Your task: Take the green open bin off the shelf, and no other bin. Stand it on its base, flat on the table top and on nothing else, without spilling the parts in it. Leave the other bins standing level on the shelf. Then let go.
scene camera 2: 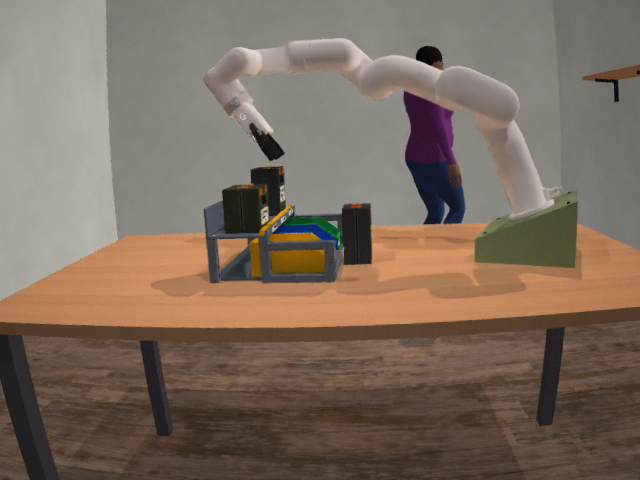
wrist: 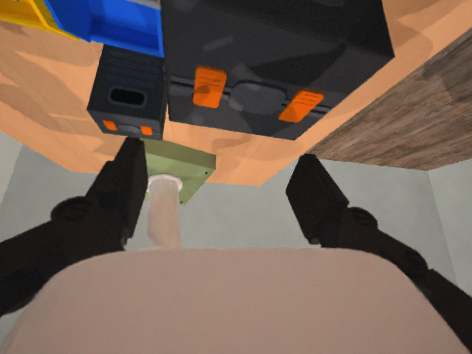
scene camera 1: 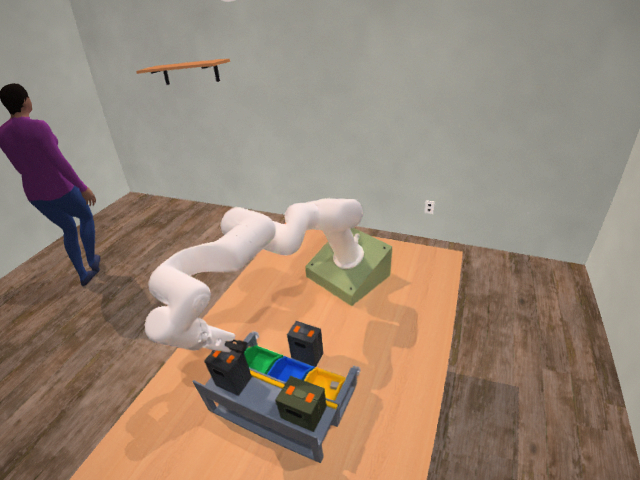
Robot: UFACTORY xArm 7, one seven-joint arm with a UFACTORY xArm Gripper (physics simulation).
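Places are measured from the arm's base along level axes (x ahead, y left, z up), in millimetres.
Pixels of known places: gripper, fingertip midpoint: (scene camera 2: 278,157) (wrist: 224,167) (scene camera 1: 230,343); arm's base, origin of the base link: (scene camera 2: 532,211) (wrist: 163,184) (scene camera 1: 348,256).
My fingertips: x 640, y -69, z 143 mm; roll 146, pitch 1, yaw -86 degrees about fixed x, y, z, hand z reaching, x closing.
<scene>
For each thing: its top centre in the pictures, then the offset to it from my fingertips. Level surfaces: height alone.
- green open bin, middle of its top: (scene camera 2: 305,220) (scene camera 1: 254,362) dx -63, dy -4, dz -167 mm
- blue bin, middle of its top: (wrist: 103,7) (scene camera 2: 298,228) (scene camera 1: 285,375) dx -64, dy +108, dz -167 mm
- yellow bin, middle of its top: (scene camera 2: 292,237) (scene camera 1: 319,387) dx -69, dy +220, dz -167 mm
- olive case, middle of its top: (scene camera 2: 245,186) (scene camera 1: 300,394) dx +29, dy +224, dz -51 mm
- table, its level: dz -248 mm
The green open bin (scene camera 1: 262,359) (scene camera 2: 311,221) stands in the grey shelf (scene camera 1: 258,400) (scene camera 2: 214,258), at the end of a row beside the blue bin (scene camera 1: 290,369) (scene camera 2: 305,230) (wrist: 125,25). The yellow bin (scene camera 1: 325,382) (scene camera 2: 298,260) (wrist: 30,12) is at the other end, with a small grey part in it. The green bin does not show in the wrist view; a black case stands in front of it there. My gripper (scene camera 1: 238,346) (scene camera 2: 276,155) (wrist: 224,167) is open and empty. It hangs above the black case near the green bin, tilted, touching nothing that I can see.
The black case (scene camera 1: 227,369) (scene camera 2: 268,191) (wrist: 275,65) and an olive case (scene camera 1: 300,403) (scene camera 2: 245,209) stand on the shelf's upper board. Another black case (scene camera 1: 305,343) (scene camera 2: 356,233) (wrist: 130,90) stands on the table (scene camera 1: 413,330) (scene camera 2: 413,289) in front of the bins. A person stands beyond the table.
</scene>
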